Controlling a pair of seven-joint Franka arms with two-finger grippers.
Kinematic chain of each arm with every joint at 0, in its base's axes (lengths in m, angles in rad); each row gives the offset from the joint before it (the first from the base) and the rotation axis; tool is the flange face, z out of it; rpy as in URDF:
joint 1: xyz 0 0 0.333 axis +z
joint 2: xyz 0 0 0 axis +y
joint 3: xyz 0 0 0.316 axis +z
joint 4: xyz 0.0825 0 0 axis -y
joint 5: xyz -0.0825 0 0.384 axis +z
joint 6: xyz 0 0 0 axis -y
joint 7: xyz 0.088 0 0 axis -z
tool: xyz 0 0 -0.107 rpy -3.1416 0 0
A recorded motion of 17 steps. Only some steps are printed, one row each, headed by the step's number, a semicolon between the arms.
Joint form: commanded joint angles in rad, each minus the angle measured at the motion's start. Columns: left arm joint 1, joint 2, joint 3, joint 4, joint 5, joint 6, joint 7; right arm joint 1, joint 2, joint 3, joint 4, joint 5, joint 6, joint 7.
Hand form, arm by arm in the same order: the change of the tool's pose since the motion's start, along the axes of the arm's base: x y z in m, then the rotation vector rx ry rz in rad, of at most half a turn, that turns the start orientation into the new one. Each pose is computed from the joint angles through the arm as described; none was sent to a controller.
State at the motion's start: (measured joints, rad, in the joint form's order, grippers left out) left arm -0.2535 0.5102 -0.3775 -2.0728 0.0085 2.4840 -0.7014; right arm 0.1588 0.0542 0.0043 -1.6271 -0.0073 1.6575 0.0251
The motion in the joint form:
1: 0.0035 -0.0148 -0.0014 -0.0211 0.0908 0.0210 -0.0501; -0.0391 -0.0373 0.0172 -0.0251 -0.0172 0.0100 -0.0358
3: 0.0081 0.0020 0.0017 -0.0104 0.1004 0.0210 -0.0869; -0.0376 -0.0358 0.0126 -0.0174 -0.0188 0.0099 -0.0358
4: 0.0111 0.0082 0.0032 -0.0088 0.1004 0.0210 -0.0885; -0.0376 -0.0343 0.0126 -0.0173 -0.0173 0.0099 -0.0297
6: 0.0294 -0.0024 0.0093 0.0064 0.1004 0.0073 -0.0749; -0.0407 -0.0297 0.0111 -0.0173 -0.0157 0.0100 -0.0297
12: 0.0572 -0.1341 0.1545 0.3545 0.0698 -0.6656 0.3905; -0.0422 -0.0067 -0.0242 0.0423 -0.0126 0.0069 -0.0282
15: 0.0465 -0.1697 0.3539 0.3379 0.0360 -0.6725 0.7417; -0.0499 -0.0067 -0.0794 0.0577 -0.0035 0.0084 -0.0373
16: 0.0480 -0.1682 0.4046 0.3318 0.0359 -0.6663 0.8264; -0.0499 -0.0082 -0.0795 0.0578 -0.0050 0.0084 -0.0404
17: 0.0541 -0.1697 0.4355 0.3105 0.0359 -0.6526 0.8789; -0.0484 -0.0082 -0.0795 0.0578 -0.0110 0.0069 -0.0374
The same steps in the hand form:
1: -0.0030 0.0022 0.0024 0.0358 -0.0482 -0.0233; -0.0075 -0.0155 0.0102 -0.0130 -0.0239 0.0158
3: 0.0010 0.0047 -0.0032 0.0440 -0.0419 0.0142; -0.0065 -0.0173 0.0130 -0.0139 -0.0301 0.0129
4: 0.0022 0.0068 -0.0061 0.0458 -0.0372 0.0202; -0.0061 -0.0171 0.0122 -0.0126 -0.0287 0.0066
6: 0.0158 0.0167 0.0033 0.0451 -0.0507 0.0318; -0.0046 -0.0194 0.0096 -0.0117 -0.0239 0.0019
12: 0.1053 0.1063 0.1626 0.1611 0.0900 -0.2520; 0.0064 -0.0387 0.0247 -0.0065 -0.0568 -0.0370
15: 0.1313 0.2072 0.1723 0.1212 0.0901 -0.4017; 0.0094 -0.0732 0.0323 -0.0006 -0.0730 -0.0914
16: 0.1365 0.2366 0.1692 0.1174 0.0933 -0.4348; 0.0090 -0.0735 0.0332 -0.0019 -0.0746 -0.0883
17: 0.1364 0.2583 0.1620 0.1138 0.1009 -0.4512; 0.0088 -0.0732 0.0331 -0.0079 -0.0736 -0.0893

